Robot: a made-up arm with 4 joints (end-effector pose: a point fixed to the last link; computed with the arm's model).
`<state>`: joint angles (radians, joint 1 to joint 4).
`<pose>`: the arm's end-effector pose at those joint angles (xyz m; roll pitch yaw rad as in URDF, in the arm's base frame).
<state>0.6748 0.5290 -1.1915 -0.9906</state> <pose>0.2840 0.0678 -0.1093 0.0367 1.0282 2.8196</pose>
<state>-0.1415 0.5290 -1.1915 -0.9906</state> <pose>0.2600 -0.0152 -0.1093 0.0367 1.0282 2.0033</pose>
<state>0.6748 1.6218 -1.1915 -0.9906</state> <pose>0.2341 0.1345 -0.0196 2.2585 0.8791 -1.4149</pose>
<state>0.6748 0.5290 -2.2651 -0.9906</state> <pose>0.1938 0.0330 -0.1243 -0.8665 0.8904 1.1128</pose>
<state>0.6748 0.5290 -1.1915 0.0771</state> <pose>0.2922 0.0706 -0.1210 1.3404 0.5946 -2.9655</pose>
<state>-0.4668 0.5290 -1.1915 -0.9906</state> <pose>0.2335 -0.0385 -0.1093 0.0367 1.0282 1.6780</pose>
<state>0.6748 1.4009 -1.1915 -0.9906</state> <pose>0.2485 0.1152 -0.0293 2.0467 1.0660 -1.5902</pose>
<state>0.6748 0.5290 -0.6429 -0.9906</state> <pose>0.3077 0.1121 -0.1218 0.2972 0.8029 -2.7787</pose>
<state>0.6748 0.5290 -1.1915 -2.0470</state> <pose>0.2772 0.0551 -0.1083 -1.4777 0.7424 2.0731</pose>
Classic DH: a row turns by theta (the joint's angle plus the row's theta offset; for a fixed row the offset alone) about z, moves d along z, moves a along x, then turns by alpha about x. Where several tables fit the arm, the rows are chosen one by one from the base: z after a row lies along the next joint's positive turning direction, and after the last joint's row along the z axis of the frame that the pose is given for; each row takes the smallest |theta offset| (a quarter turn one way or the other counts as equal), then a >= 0, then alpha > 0; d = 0 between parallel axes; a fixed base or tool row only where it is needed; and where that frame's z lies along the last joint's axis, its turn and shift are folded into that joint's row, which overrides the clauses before.
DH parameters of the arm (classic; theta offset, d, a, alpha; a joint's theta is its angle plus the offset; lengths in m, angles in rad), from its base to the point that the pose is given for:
base (fixed): 0.2977 0 0.1841 0
joint 1: 1.237 -0.1332 0.0621 -1.5739
joint 2: 0 -0.0735 -0.0184 1.5739
joint 3: 0.0361 -0.0511 -0.023 -1.5708
joint 4: 0.6625 -0.1006 0.0092 1.0265
tool (fixed): 1.6932 0.0128 0 0

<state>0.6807 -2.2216 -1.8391 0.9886</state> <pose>0.1020 0.2179 -0.1811 -1.1781 -0.7066 -1.3247</pose>
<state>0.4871 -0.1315 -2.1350 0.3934</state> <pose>0.2036 0.0394 -0.1987 1.1294 0.0159 2.0327</pose>
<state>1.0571 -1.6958 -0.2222 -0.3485</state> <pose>0.1667 0.2519 -0.1733 -1.3180 0.0590 -2.5983</pose>
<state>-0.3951 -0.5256 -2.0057 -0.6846</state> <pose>0.1963 0.0402 -0.2175 0.1817 0.0326 0.9113</pose>
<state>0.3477 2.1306 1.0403 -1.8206</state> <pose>0.3121 0.1007 -0.1550 0.8360 -0.6801 -2.8598</pose>
